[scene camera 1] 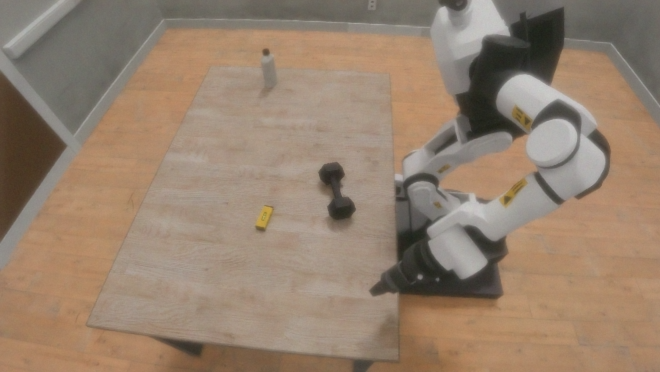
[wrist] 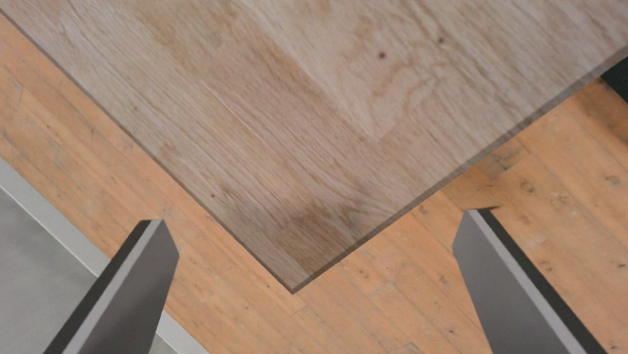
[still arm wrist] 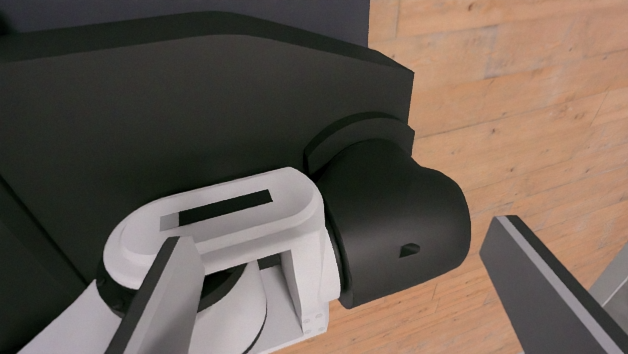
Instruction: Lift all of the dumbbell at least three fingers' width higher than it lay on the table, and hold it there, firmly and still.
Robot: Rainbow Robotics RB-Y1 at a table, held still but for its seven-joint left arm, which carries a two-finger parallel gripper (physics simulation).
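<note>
A black dumbbell (scene camera 1: pixel 336 190) with hexagonal heads lies on the wooden table (scene camera 1: pixel 225 280) (wrist: pixel 300 125), near the table's robot-side edge in the scene view. My gripper (scene camera 1: pixel 376 291) (wrist: pixel 316 232) is open, its two fingers wide apart with no object between them. It hangs over the robot-side edge near the table's front right corner in the scene view, well apart from the dumbbell. The dumbbell does not show in the wrist view or the still arm wrist view.
A small yellow box (scene camera 1: pixel 264 218) lies on the table left of the dumbbell. A grey bottle (scene camera 1: pixel 269 71) with a dark cap stands at the table's far end. The robot's dark base (still arm wrist: pixel 200 100) (scene camera 1: pixel 455 288) and still arm (still arm wrist: pixel 260 220) are beside the table.
</note>
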